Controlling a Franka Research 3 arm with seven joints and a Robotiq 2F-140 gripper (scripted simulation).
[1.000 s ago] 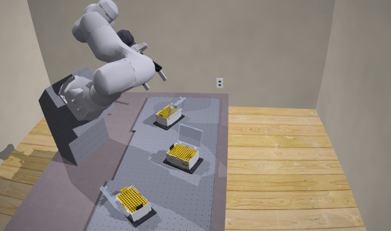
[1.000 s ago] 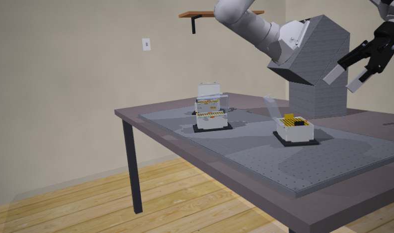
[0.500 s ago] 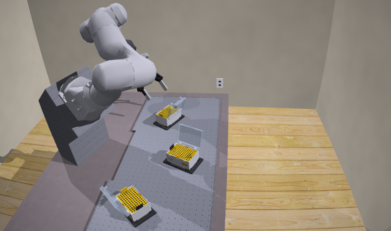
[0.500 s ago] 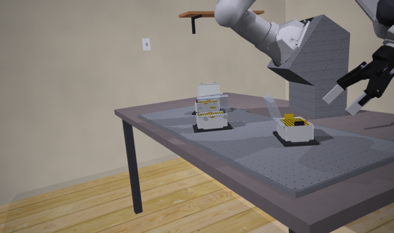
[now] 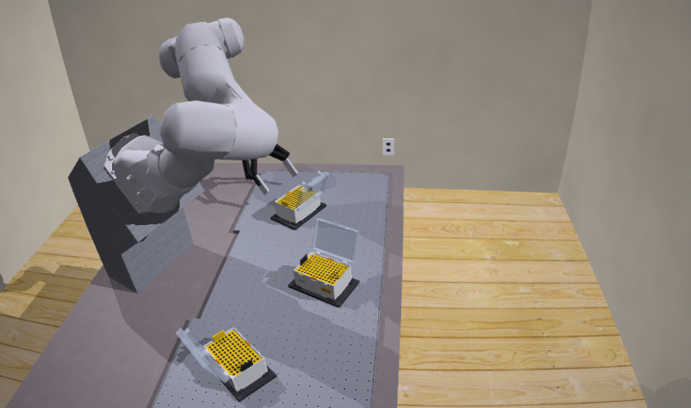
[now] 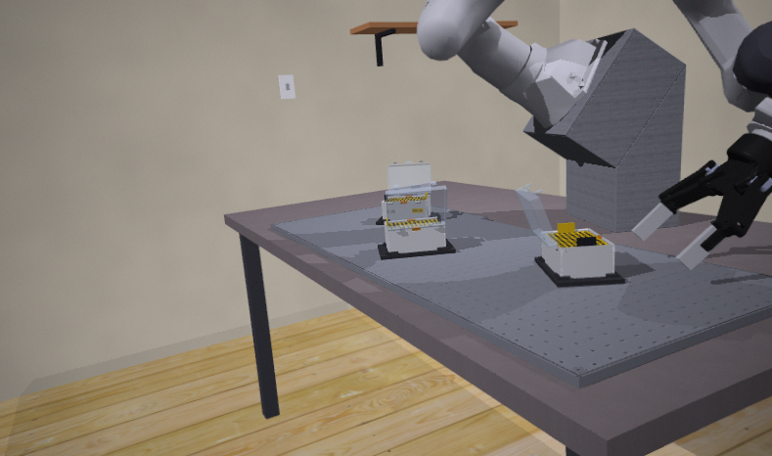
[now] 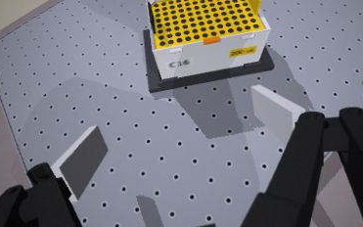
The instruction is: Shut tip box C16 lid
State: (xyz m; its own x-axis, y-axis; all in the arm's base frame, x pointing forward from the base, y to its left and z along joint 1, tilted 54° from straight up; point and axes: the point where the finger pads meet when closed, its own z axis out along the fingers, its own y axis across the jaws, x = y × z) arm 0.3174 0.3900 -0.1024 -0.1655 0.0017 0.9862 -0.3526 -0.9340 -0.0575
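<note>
My gripper is now 90 mm short of the tip box, 110 mm to the left of it and 20 mm below it.
</note>
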